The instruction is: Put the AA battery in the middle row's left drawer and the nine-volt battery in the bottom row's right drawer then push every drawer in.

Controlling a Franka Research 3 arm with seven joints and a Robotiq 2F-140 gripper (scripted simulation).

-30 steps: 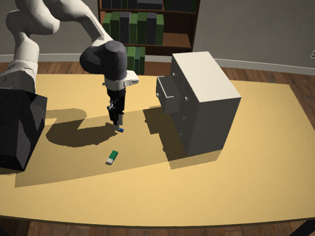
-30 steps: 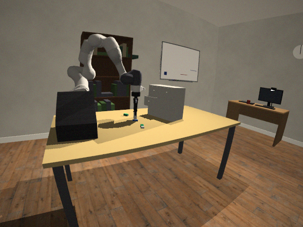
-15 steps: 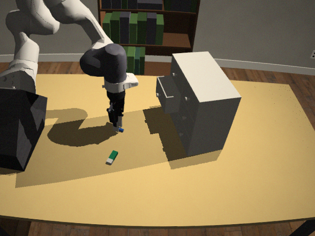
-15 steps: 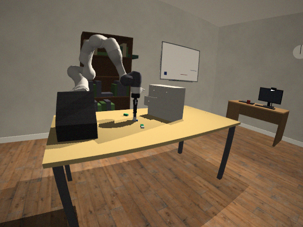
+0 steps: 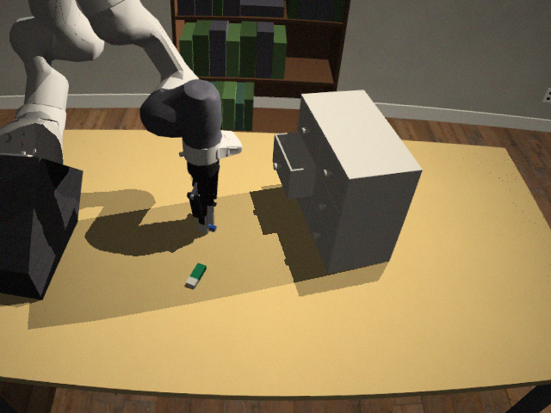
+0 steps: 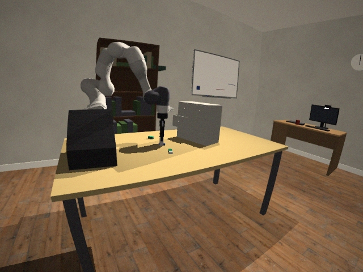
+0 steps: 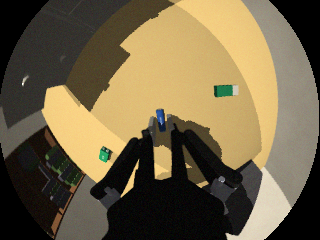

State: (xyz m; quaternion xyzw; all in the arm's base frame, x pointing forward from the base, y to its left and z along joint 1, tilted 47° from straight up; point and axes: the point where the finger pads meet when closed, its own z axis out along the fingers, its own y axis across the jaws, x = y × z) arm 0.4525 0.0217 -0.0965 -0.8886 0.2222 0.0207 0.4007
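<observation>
Right now my hand is 3 cm above the blue AA battery. Round my hand: nine-volt battery: 1 cm ahead, 18 cm to the left, 2 cm below.
</observation>
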